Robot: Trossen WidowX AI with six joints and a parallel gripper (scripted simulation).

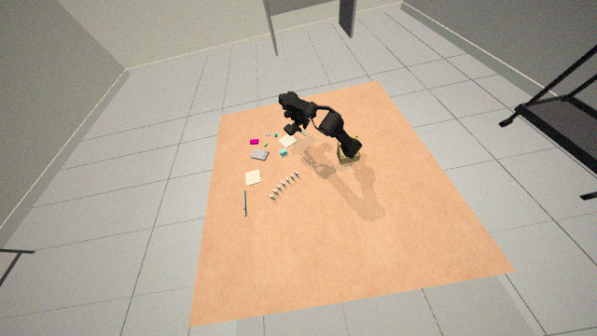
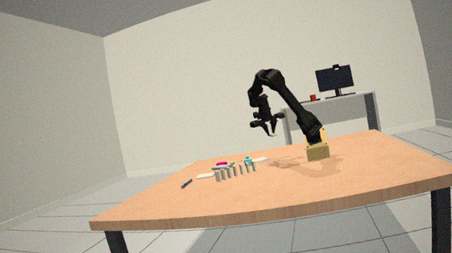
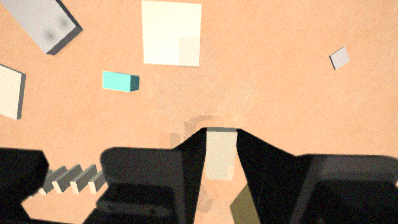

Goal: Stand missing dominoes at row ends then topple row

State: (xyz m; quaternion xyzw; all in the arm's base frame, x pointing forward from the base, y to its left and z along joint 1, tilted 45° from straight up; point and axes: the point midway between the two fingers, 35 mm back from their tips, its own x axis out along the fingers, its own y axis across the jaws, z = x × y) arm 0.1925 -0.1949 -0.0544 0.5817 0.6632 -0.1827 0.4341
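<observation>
Now: the teal block 150 mm ahead of my gripper tip, 10 mm to the left of it and 120 mm below it. Also, from my gripper tip: magenta block (320 mm ahead, 170 mm to the right, 130 mm below); then grey pad (300 mm ahead, 40 mm to the right, 130 mm below); then green block (250 mm ahead, 110 mm to the right, 130 mm below).
</observation>
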